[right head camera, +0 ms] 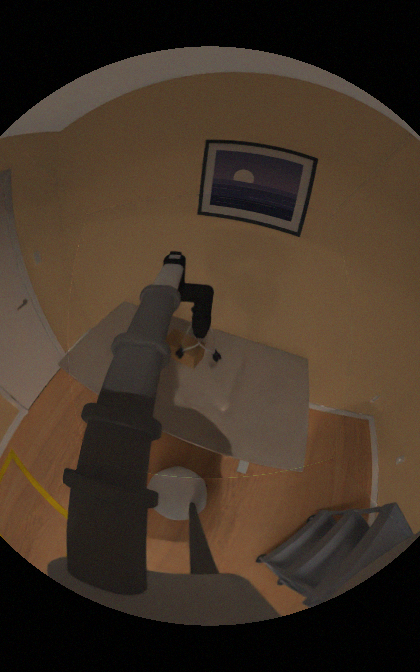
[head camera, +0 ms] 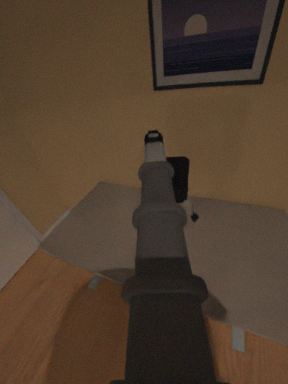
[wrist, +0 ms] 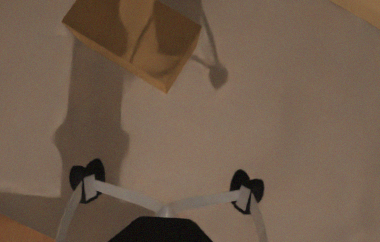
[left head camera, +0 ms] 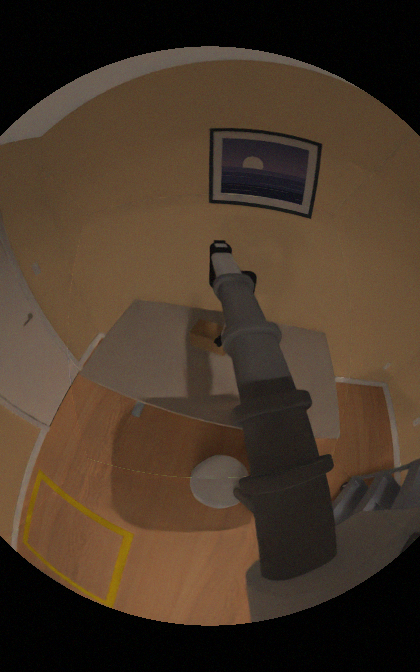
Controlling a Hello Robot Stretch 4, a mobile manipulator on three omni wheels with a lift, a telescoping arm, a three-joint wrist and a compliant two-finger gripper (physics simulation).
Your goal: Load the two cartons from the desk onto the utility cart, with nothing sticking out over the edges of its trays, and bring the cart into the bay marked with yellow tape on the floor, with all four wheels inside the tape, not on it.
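Frame: origin at the robot's base, x ahead, y left, z up, level; centimetres.
Seen in the pictures: gripper, fingertip midpoint: (wrist: 168, 179).
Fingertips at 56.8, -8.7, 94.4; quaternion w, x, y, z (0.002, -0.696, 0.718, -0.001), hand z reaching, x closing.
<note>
A point is followed by its place in that frame, as x, y, z.
A brown carton (left head camera: 205, 336) (right head camera: 194, 361) (wrist: 135, 45) @[75.4, -2.0, 80.3] stands on the grey desk (head camera: 240, 250) @[53.8, -43.7, 69.3] (left head camera: 150, 350) (right head camera: 275, 400) (wrist: 300, 125) @[64.1, -37.3, 69.3]; its far end is cut off in the wrist view. My gripper (right head camera: 198, 354) (wrist: 168, 179) @[56.8, -8.7, 94.4] is open and empty above the desk, its fingers apart from the carton, which lies ahead of them in the wrist view. The grey utility cart (left head camera: 350, 500) (right head camera: 370, 550) stands at the lower right, partly cut off. The second carton does not show. The yellow tape (left head camera: 118, 570) (right head camera: 37, 489) marks the bay at the lower left.
My extended arm (head camera: 162, 240) @[20.2, -0.2, 135.9] (left head camera: 265, 370) (right head camera: 130, 370) reaches over the desk and hides part of it. A wall with a framed picture (head camera: 210, 37) @[105.4, -29.3, 161.7] (left head camera: 265, 172) (right head camera: 255, 185) is behind the desk. A door (left head camera: 25, 330) (right head camera: 25, 320) is at the left.
</note>
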